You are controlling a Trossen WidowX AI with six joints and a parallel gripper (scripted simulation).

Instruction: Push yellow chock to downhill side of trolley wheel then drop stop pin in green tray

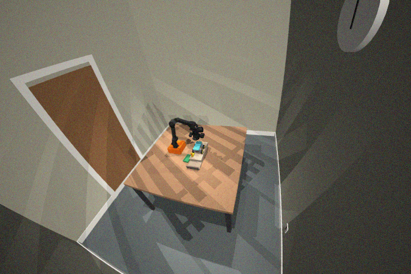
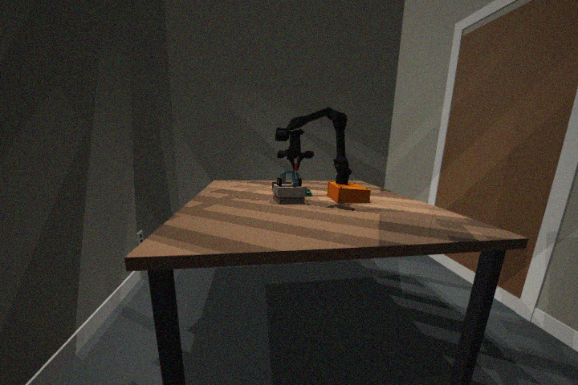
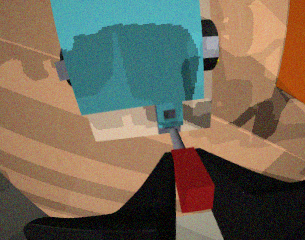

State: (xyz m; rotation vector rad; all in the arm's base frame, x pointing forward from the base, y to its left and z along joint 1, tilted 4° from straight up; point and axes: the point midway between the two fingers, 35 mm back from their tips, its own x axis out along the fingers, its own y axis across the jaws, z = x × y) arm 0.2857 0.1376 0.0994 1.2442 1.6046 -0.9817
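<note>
Right now the green tray is 6 cm behind my gripper tip, 21 cm to the right of it and 18 cm below it. From my gripper tip the other things lie so: red-headed stop pin (right at my gripper tip); trolley (4 cm ahead, 9 cm to the right, 6 cm below); ramp (4 cm ahead, 9 cm to the right, 12 cm below).
</note>
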